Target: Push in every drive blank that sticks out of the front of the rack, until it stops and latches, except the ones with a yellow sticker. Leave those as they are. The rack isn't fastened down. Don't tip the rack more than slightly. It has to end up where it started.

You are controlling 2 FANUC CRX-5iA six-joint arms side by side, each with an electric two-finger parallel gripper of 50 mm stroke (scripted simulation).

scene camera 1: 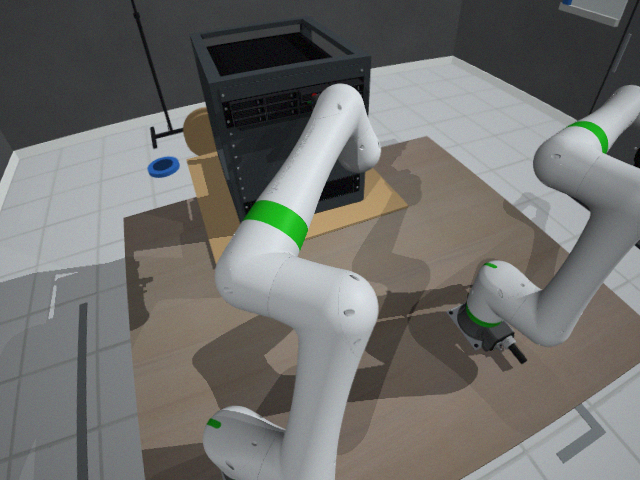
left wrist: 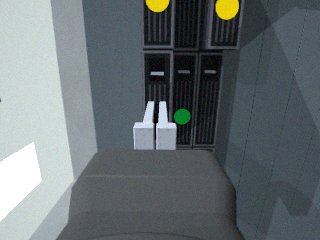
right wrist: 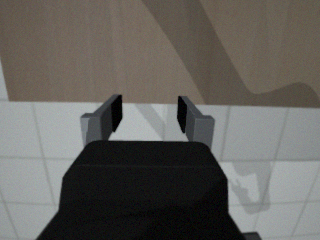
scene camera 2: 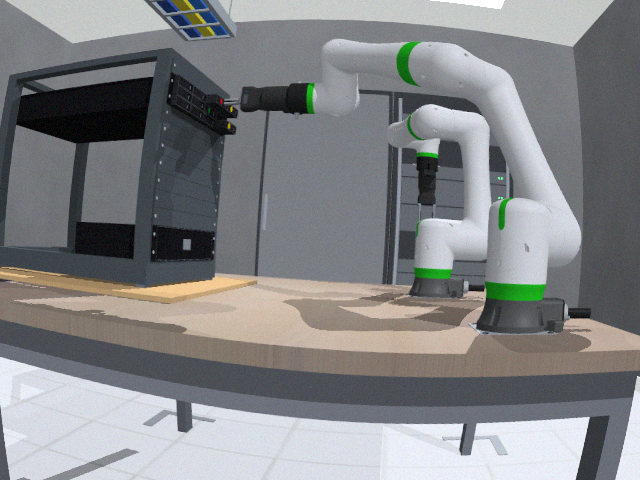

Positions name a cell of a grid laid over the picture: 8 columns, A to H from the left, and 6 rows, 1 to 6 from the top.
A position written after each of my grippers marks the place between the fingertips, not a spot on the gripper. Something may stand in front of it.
Note:
I see my left gripper (scene camera 2: C2), my right gripper (right wrist: D3), a dark rack (scene camera 2: C2) and a green-stickered blank (left wrist: E2).
The dark rack is seen too in scene camera 1 (scene camera 1: D2). The right wrist view does not show the dark rack: it is out of frame. The right wrist view misses the green-stickered blank: it is out of frame.

